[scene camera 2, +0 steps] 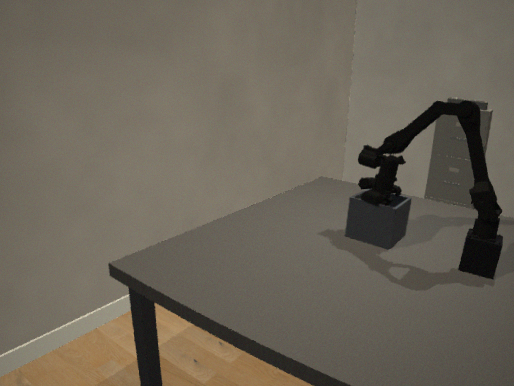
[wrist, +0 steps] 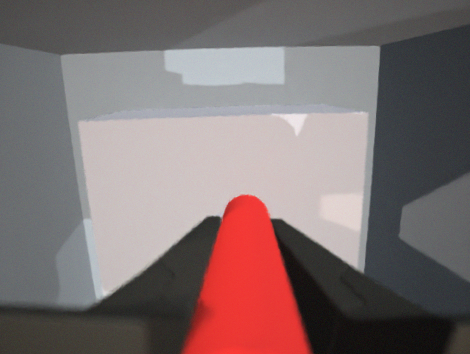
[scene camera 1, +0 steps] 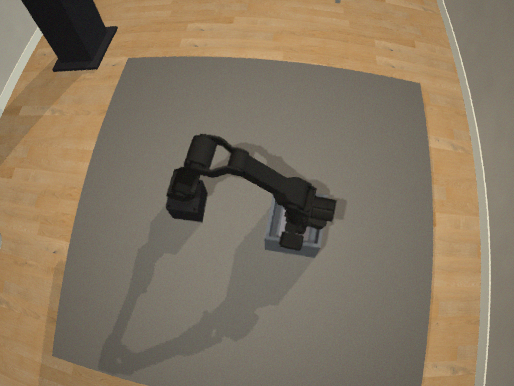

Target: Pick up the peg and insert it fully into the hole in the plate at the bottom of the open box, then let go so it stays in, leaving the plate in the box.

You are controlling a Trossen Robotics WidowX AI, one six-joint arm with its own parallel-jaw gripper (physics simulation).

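Where they show: gripper, fingertip midpoint: [wrist: 243, 231] [scene camera 1: 298, 225]; arm's base at its link origin: [scene camera 2: 484, 236] [scene camera 1: 184, 193].
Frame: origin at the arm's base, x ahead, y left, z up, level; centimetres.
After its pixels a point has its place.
The red peg [wrist: 247, 280] @(x 37.5, y -4.6, z 2.3 cm) stands out between the fingers in the wrist view, its rounded near end in front of the pale plate. My gripper [wrist: 243, 231] @(x 35.5, y -4.7, z -3.8 cm) is shut on the peg and reaches down inside the open box; its fingertips are hidden in both scene views. The pale pinkish plate [wrist: 200, 160] @(x 37.7, y -3.6, z -4.6 cm) lies on the bottom of the grey box [scene camera 1: 292, 248] [scene camera 2: 372, 222] @(x 34.0, y 3.8, z -2.9 cm) [wrist: 115, 82] @(x 40.5, y 0.2, z -9.6 cm). The plate's hole does not show; the peg and fingers cover the plate's middle. Whether the peg's far end is in the hole, I cannot tell.
The box walls stand close around my gripper on all sides. The arm's black base [scene camera 1: 186, 207] @(x 1.5, y -4.4, z -0.2 cm) [scene camera 2: 481, 255] @(x -0.4, y 4.8, z -4.0 cm) stands on the grey table [scene camera 1: 350, 320] @(x 56.3, y -32.6, z -10.3 cm) [scene camera 2: 240, 280] @(x 51.9, y 48.2, z -10.3 cm) beside the box. A filing cabinet [scene camera 2: 450, 172] stands behind, past the table.
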